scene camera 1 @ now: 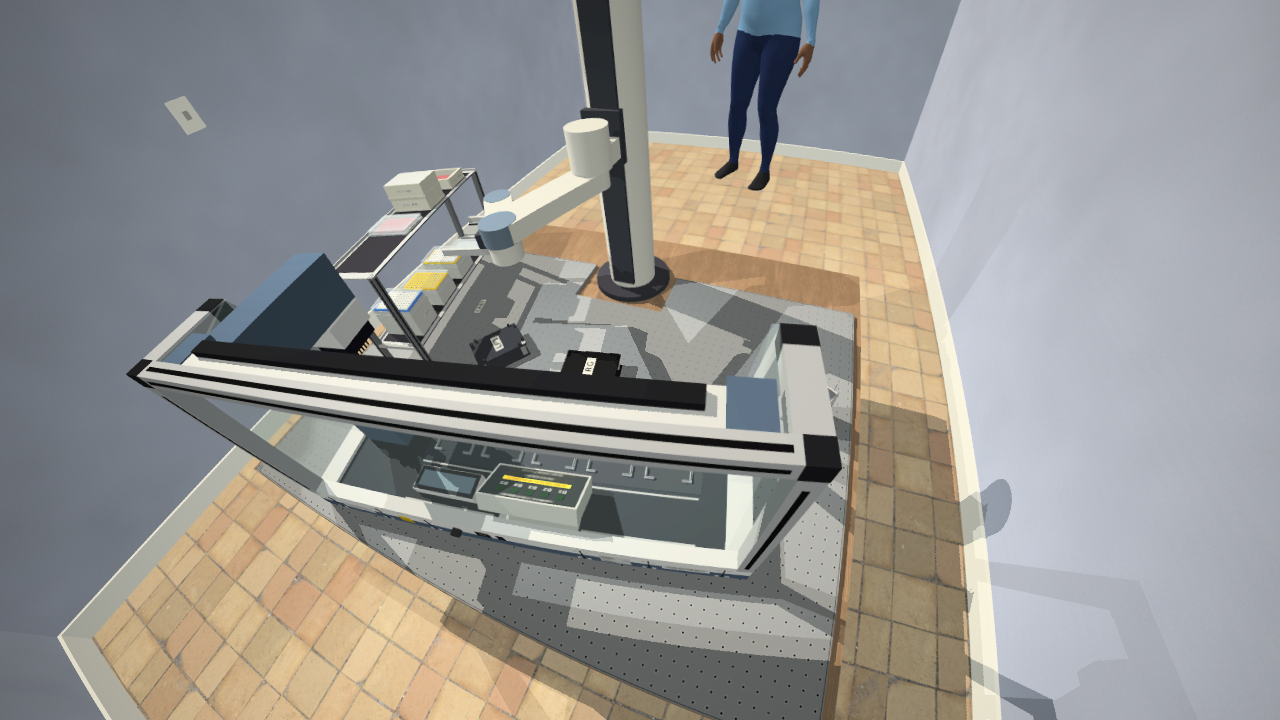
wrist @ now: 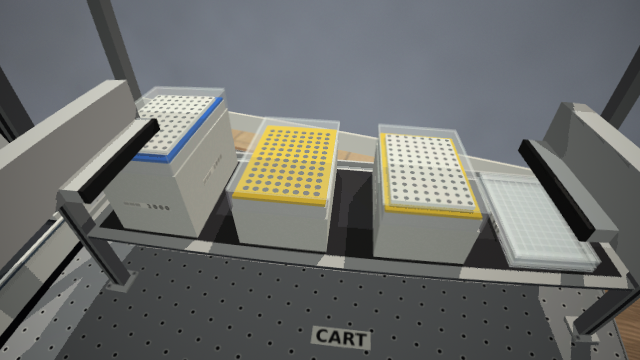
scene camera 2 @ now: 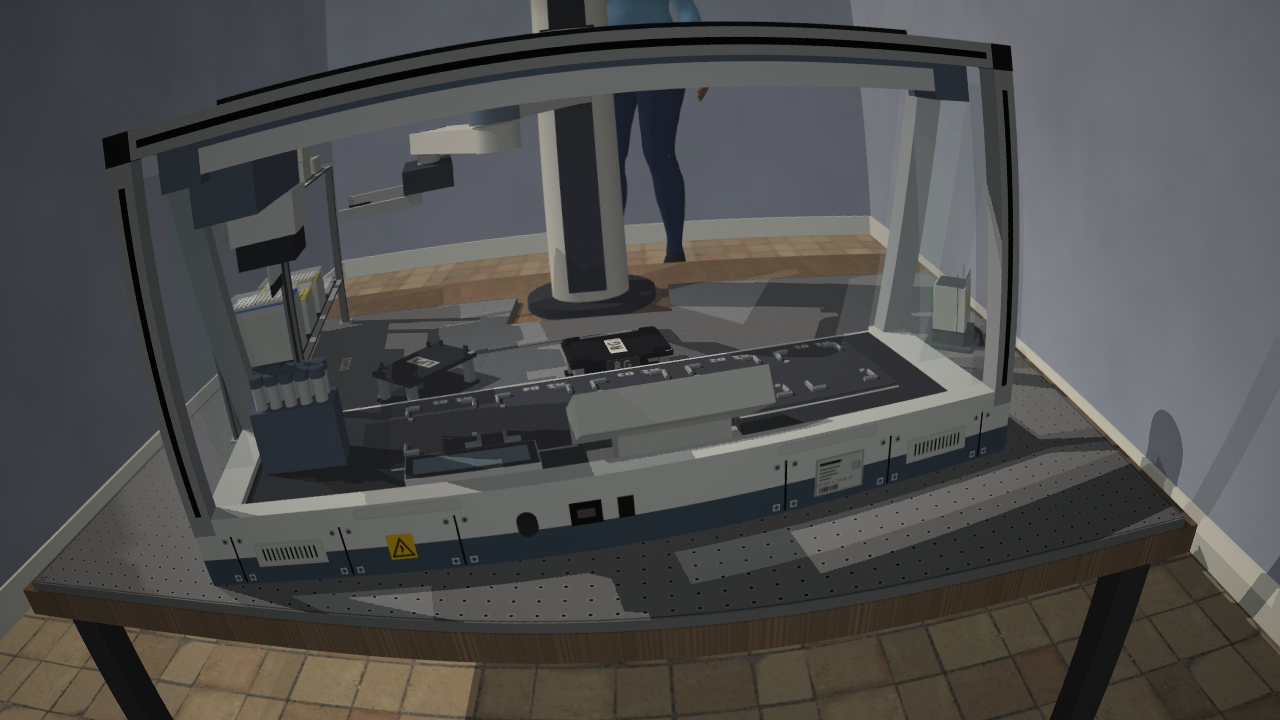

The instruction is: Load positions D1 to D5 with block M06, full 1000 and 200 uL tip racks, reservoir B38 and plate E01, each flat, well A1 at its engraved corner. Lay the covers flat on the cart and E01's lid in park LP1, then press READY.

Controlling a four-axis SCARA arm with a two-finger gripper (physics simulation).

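My gripper (scene camera 1: pixel 462 248) (scene camera 2: pixel 384 198) (wrist: pixel 334 111) is open and empty, in front of the cart's lower shelf (wrist: pixel 280 254). In the wrist view, its fingers frame a tall blue-rimmed 1000 rack (wrist: pixel 200 185) at left, a yellow-topped rack (wrist: pixel 285 165) with dark holes, a yellow-rimmed rack with a white top (wrist: pixel 427 172), and a low clear plate (wrist: pixel 540 220) at right. Clear covers stand over the three racks. The LP1 park (scene camera 1: pixel 501 344) (scene camera 2: pixel 425 360) and RG stand (scene camera 1: pixel 590 362) (scene camera 2: pixel 617 344) bear nothing. The deck (scene camera 2: pixel 913 380) shows corner brackets. The READY button cannot be made out.
The cart (scene camera 1: pixel 392 309) has upright posts; its upper shelf holds white boxes (scene camera 1: pixel 411 189) and a pinkish item (scene camera 1: pixel 395 223). The instrument's pipetting head (scene camera 2: pixel 259 188) hangs at left above a blue tube rack (scene camera 2: pixel 299 434). The arm's column (scene camera 1: pixel 646 179) (scene camera 2: pixel 581 205) rises behind the deck.
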